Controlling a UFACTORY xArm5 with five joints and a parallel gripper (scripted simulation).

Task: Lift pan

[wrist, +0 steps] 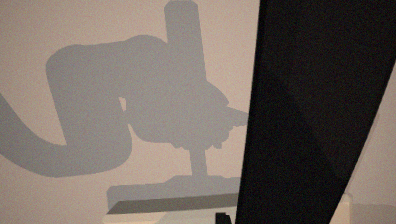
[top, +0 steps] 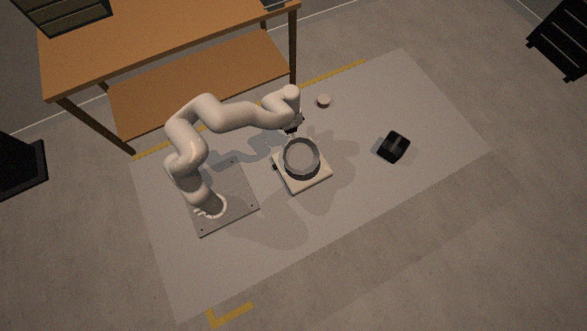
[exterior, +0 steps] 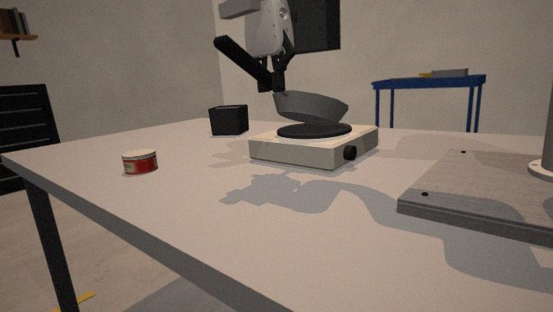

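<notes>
The pan is 1 cm behind my hand, 7 cm to the right of it and 4 cm below it. Round my hand: hot plate 3 cm behind, 14 cm to the right, 16 cm below.
</notes>
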